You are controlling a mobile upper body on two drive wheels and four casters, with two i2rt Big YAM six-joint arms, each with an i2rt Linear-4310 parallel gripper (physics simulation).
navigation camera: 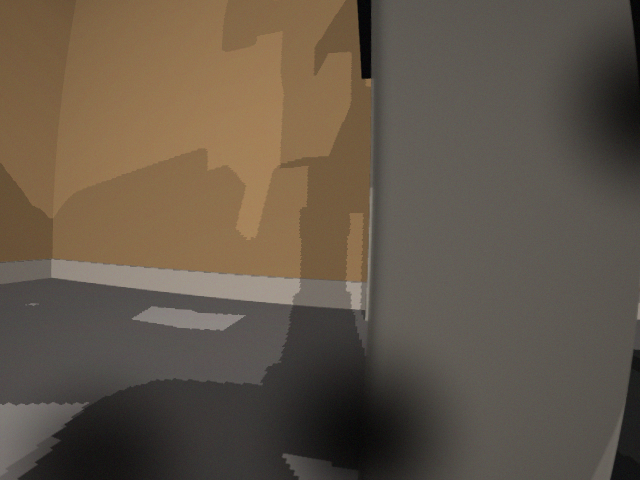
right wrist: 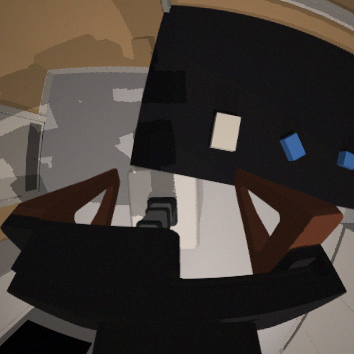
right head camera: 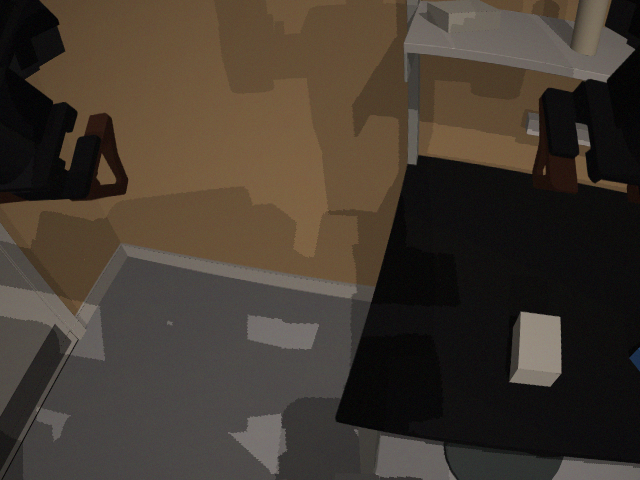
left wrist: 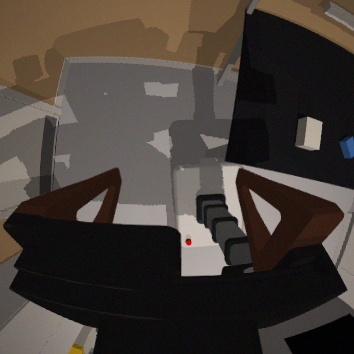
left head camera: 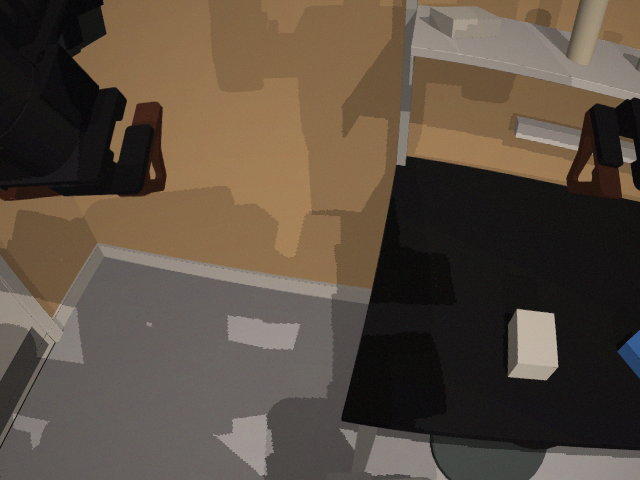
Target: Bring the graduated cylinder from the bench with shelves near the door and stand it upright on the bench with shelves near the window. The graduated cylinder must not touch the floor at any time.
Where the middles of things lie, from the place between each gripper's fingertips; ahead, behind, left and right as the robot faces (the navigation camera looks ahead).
Scene:
Right now the white block (right head camera: 536,342) is 100 mm ahead of my left hand, 570 mm to the right of it and 490 mm below it.
Right now the white block is 48 cm below my right hand, 13 cm to the right of it and 11 cm ahead of it.

